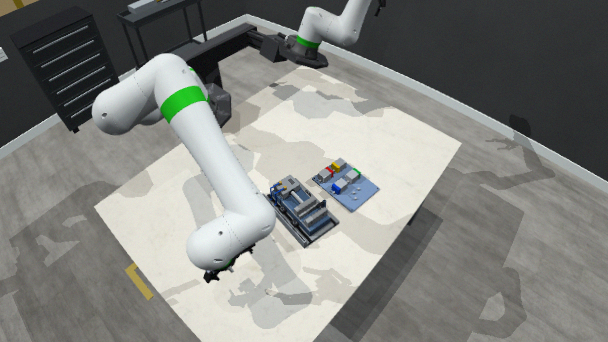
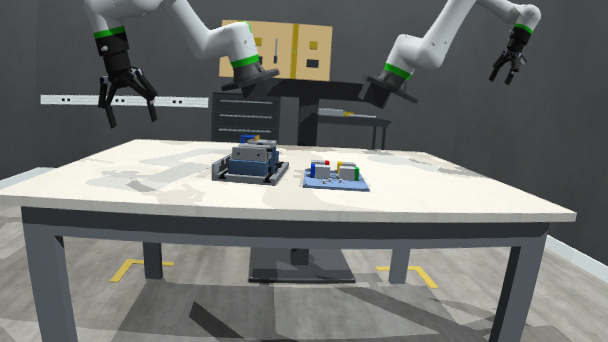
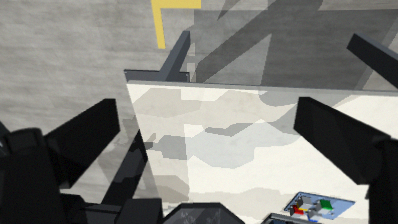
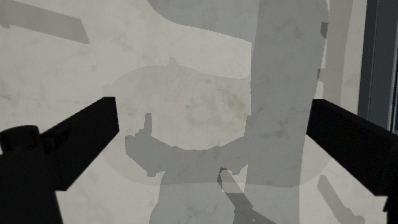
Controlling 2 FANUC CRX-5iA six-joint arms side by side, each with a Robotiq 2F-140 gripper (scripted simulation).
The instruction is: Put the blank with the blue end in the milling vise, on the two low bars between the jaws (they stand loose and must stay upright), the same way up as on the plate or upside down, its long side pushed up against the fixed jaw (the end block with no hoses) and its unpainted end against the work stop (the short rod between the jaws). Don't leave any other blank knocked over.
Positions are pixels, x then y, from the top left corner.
Labels:
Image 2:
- right gripper: 133,123
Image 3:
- left gripper: 207,114
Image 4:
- right gripper: 212,115

